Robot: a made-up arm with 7 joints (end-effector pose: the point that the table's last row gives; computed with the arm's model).
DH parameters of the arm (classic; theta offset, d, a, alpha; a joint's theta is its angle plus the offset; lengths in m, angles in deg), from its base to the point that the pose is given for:
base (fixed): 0 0 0 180
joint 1: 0 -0.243 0 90
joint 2: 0 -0.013 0 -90
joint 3: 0 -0.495 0 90
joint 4: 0 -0.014 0 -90
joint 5: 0 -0.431 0 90
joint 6: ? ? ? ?
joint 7: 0 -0.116 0 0
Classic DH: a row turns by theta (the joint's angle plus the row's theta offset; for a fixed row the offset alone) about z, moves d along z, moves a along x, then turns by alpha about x.
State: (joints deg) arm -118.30 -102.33 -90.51 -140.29 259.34 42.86 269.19
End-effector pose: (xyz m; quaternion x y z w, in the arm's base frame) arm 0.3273 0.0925 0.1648 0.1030 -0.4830 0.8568 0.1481
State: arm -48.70 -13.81 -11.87 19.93 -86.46 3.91 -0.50
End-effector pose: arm -0.0556 -0.0338 1.2666 0.2810 0.9562 -0.0699 0.0435
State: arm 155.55 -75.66 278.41 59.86 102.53 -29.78 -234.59
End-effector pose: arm 0.8446 -0.1150 0.4546 -0.6031 -0.0576 0.5618 0.5632
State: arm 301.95 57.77 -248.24 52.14 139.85 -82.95 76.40
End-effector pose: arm 0.6357 0.2408 0.6955 -0.4376 -0.0756 0.4603 0.7687
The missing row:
joint 6: 0 0 0 -90
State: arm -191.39 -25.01 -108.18 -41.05 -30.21 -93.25 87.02
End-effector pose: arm 0.0868 0.3510 0.9978 -0.5136 0.3185 -0.7622 0.2321
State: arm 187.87 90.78 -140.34 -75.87 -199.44 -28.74 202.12
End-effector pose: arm -0.6181 0.4267 -0.1511 -0.2907 0.4212 -0.8559 0.0736
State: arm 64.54 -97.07 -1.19 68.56 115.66 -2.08 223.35
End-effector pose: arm -0.3341 0.6724 0.6636 0.9005 -0.3627 0.1574 0.1812
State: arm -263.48 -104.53 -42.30 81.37 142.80 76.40 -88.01
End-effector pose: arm 0.3032 0.6972 0.4476 0.4141 -0.6791 0.5821 0.1691
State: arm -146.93 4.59 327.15 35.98 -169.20 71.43 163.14
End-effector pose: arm -0.2429 0.0457 1.1648 0.0798 -0.9579 -0.0965 0.2583
